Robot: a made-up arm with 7 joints. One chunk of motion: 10 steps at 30 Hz.
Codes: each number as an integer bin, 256 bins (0 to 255) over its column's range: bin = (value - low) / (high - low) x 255, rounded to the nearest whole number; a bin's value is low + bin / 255 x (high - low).
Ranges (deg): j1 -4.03..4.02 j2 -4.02..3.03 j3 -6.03..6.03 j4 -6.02..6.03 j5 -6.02..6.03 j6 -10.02..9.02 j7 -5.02..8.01
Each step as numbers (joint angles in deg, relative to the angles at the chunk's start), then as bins.
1 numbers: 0.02 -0.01 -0.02 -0.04 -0.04 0.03 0.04
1 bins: 128 145 127 127 127 135 99
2 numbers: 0.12 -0.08 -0.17 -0.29 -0.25 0.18 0.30
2 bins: 131 143 124 121 122 137 104
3 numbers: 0.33 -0.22 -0.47 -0.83 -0.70 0.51 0.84
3 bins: 138 137 118 110 113 141 115
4 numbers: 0.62 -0.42 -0.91 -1.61 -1.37 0.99 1.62
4 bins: 147 130 108 93 98 147 130
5 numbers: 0.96 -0.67 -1.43 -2.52 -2.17 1.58 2.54
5 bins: 158 121 97 74 81 155 148
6 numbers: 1.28 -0.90 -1.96 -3.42 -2.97 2.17 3.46
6 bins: 168 113 86 55 65 163 166
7 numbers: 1.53 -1.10 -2.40 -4.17 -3.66 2.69 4.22
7 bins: 176 106 77 39 50 170 181
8 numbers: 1.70 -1.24 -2.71 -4.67 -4.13 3.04 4.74
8 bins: 182 101 70 29 40 175 191
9 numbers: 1.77 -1.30 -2.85 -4.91 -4.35 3.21 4.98
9 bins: 184 98 67 23 35 177 196
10 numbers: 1.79 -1.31 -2.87 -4.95 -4.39 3.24 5.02
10 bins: 184 98 67 23 34 178 196
